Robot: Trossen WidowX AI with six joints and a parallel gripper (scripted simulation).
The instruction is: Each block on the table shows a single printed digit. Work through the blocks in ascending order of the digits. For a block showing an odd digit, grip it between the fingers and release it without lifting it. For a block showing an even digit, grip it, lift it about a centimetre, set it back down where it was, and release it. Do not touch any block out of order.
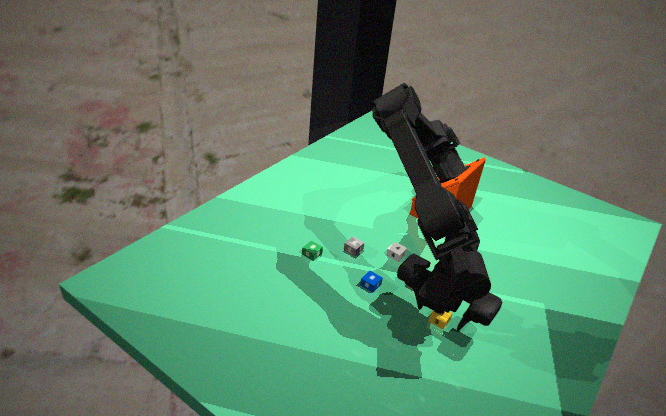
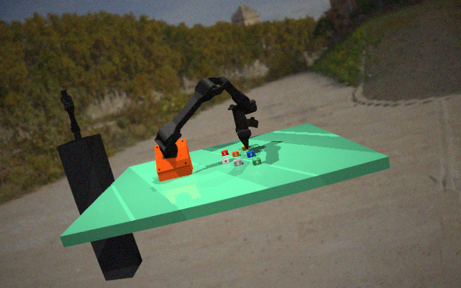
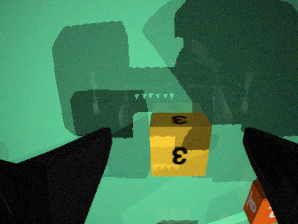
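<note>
Right now the yellow block is 1 cm behind my gripper tip. Also, from my gripper tip: red block (11 cm behind, 2 cm to the right); then blue block (15 cm to the right, 2 cm ahead); then orange block (8 cm to the right, 5 cm behind).
</note>
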